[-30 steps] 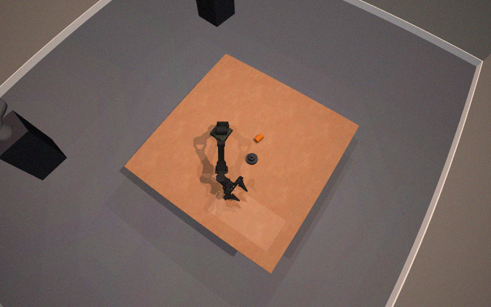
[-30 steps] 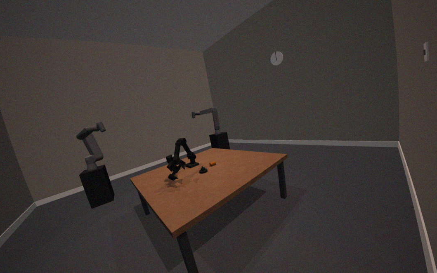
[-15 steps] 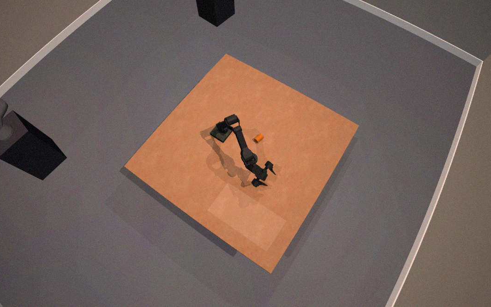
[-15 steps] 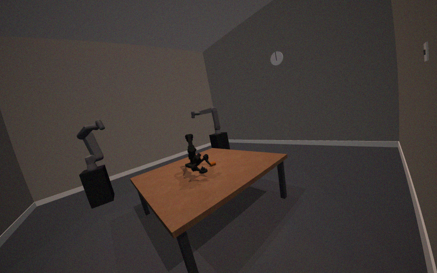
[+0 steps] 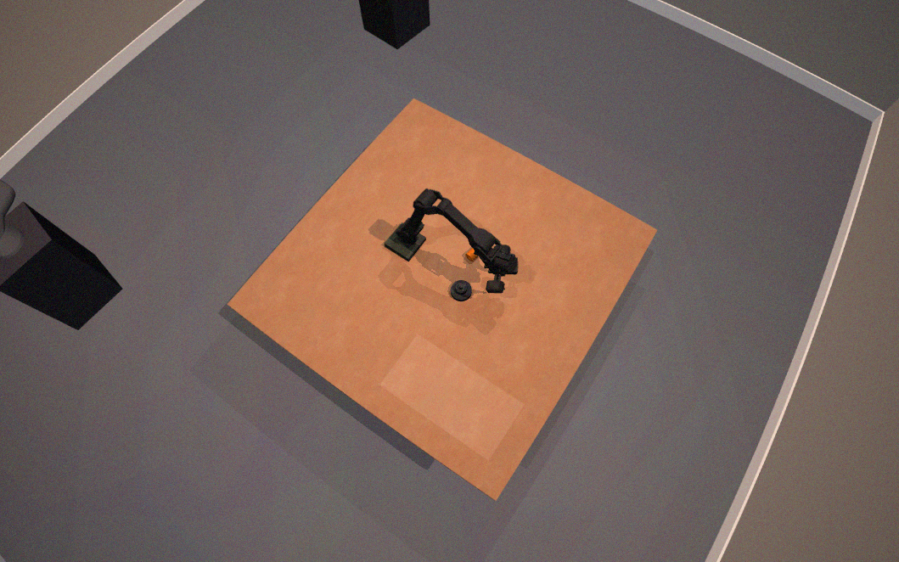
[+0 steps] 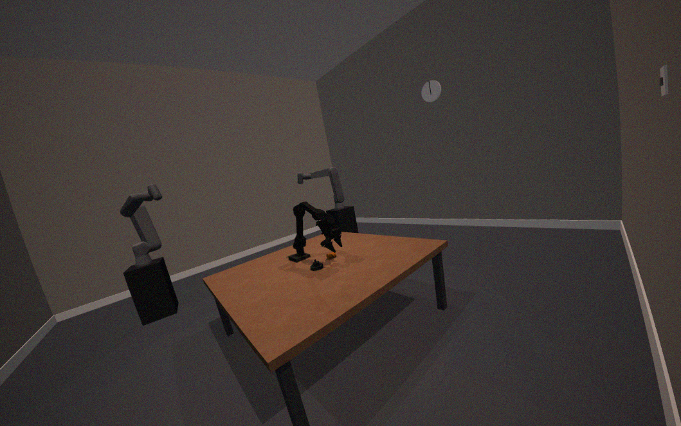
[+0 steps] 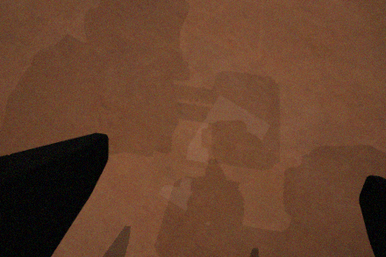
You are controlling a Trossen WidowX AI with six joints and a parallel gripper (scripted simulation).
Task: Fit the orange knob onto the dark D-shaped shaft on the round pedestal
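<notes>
Right now the orange knob is 190 mm behind my gripper tip, 90 mm below it and 40 mm to the left of it. Also, from my gripper tip: pedestal: 120 mm to the right, 120 mm behind, 80 mm below.
</notes>
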